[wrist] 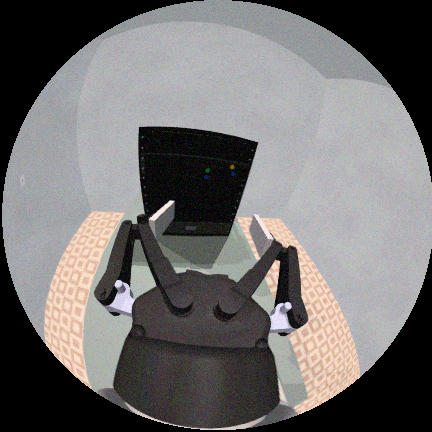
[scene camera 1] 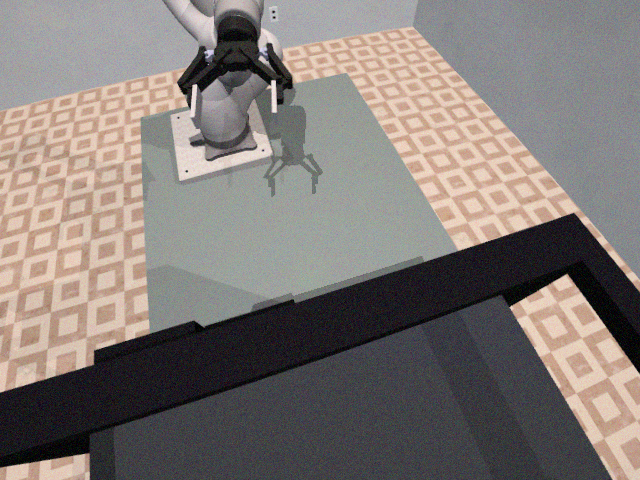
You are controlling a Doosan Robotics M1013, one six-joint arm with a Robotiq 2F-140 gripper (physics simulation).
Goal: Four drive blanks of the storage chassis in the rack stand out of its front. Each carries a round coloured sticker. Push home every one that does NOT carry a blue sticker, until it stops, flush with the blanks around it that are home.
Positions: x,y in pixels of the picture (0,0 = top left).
my gripper: wrist; scene camera 1
black rack: wrist 205,175; scene camera 1 427,365
same spot on my gripper: [scene camera 1: 199,75] = [wrist: 272,253]
